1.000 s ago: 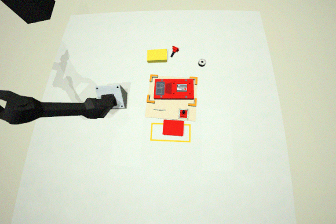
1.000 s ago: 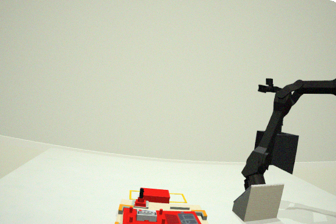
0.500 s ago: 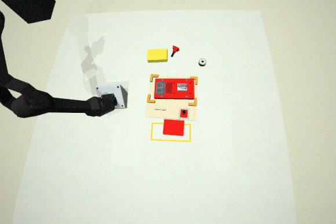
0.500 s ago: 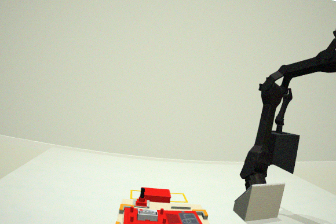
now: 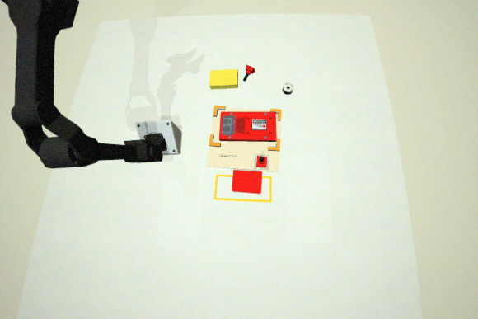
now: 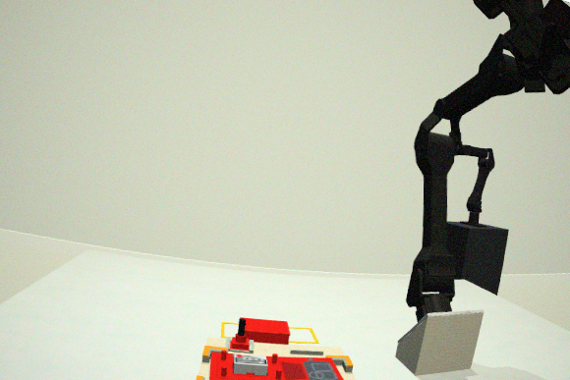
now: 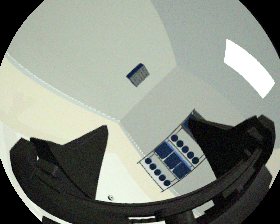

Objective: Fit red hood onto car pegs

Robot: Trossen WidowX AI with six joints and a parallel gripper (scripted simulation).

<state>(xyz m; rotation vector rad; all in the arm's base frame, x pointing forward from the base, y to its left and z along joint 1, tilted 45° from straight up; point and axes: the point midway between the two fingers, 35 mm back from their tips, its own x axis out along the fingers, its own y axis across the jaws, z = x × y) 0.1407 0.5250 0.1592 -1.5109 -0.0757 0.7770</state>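
My gripper tip is 540 mm above the hood, 440 mm to the left of it and 160 mm short of it. Round my gripper tip: grey engine block 540 mm below, 240 mm to the right, 220 mm ahead; cream jig 550 mm below, 270 mm to the right, 180 mm ahead; yellow block 540 mm below, 110 mm ahead, 30 mm to the right.
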